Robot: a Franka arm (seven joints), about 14 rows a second.
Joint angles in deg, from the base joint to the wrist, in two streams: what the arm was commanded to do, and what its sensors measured. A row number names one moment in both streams.
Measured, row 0:
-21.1 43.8 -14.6 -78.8 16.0 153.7 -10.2
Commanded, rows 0 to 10:
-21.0 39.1 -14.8 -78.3 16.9 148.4 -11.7
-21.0 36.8 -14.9 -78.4 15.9 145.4 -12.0
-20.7 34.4 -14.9 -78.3 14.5 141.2 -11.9
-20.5 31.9 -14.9 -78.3 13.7 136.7 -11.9
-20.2 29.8 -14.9 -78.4 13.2 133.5 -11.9
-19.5 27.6 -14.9 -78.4 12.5 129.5 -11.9
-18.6 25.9 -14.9 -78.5 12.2 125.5 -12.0
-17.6 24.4 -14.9 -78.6 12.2 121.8 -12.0
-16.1 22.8 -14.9 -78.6 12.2 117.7 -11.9
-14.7 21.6 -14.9 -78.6 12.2 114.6 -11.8
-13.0 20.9 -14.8 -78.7 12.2 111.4 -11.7
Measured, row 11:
-16.1 23.6 -14.5 -76.6 13.2 115.8 -11.9
